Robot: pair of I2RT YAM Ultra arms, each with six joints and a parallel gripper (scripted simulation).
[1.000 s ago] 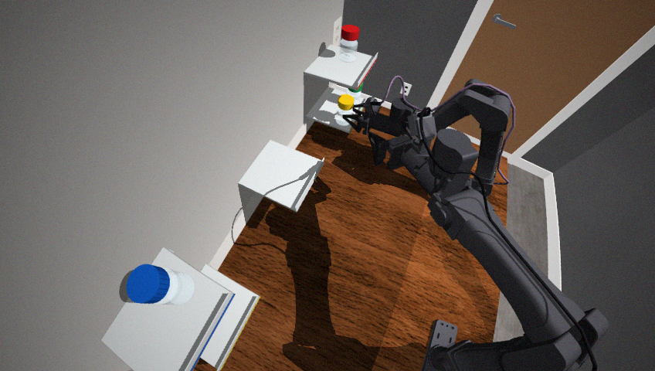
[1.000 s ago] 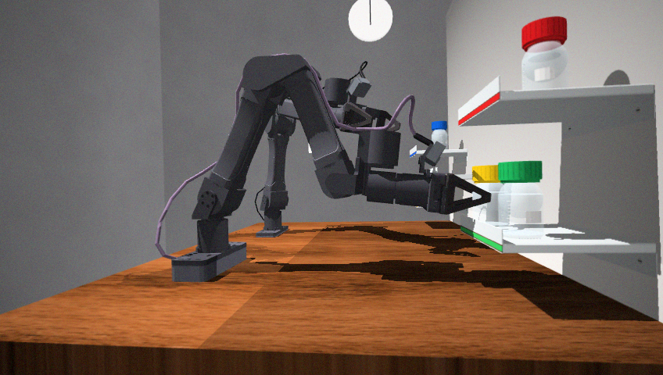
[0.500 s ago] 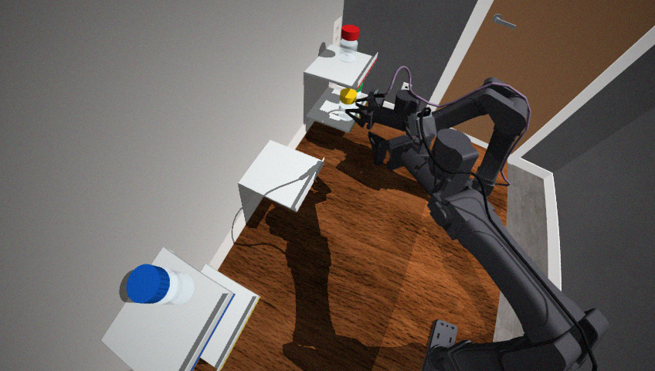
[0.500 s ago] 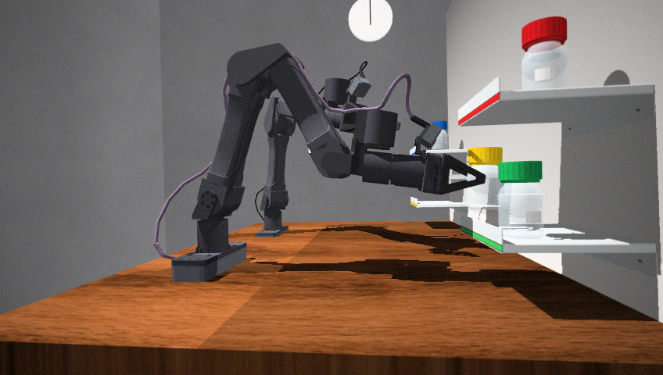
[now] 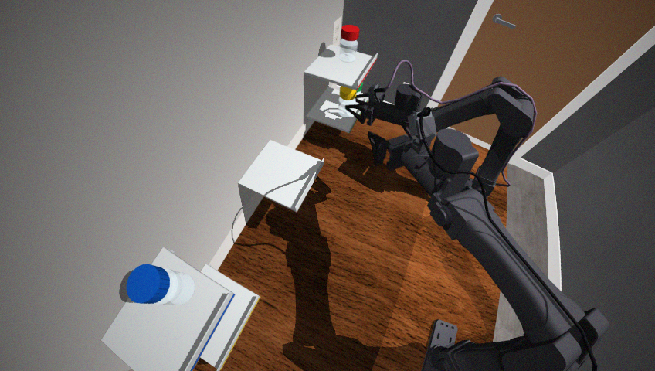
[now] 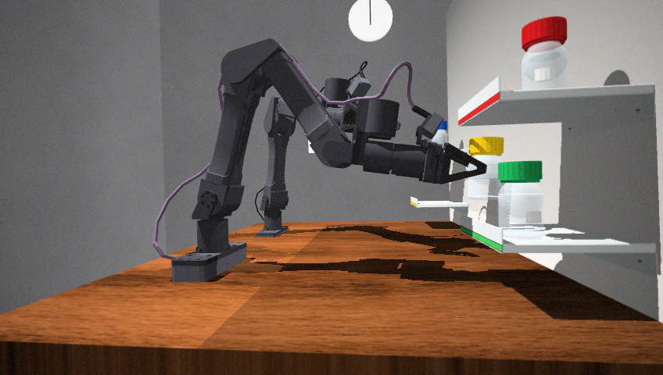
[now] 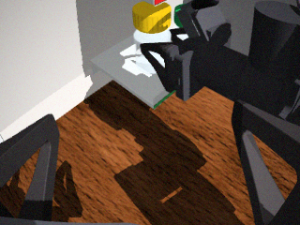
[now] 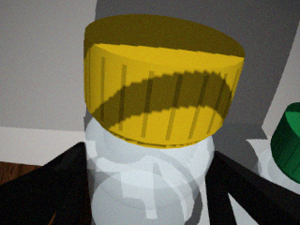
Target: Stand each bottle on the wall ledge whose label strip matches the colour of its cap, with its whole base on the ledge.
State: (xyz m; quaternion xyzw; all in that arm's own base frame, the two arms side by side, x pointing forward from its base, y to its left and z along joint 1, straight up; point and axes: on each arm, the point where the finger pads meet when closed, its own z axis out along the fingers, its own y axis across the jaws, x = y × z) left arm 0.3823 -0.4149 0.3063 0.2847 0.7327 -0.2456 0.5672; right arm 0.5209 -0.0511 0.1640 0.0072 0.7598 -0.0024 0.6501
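The green-capped bottle is 110 mm to the right of my right hand, 50 mm below it and 20 mm ahead of it. Also, from my right hand: red-capped bottle (140 mm above, 100 mm to the right, 60 mm ahead); yellow-capped bottle (10 mm below, 10 mm ahead); wall (320 mm to the left, 250 mm above, 180 mm ahead).
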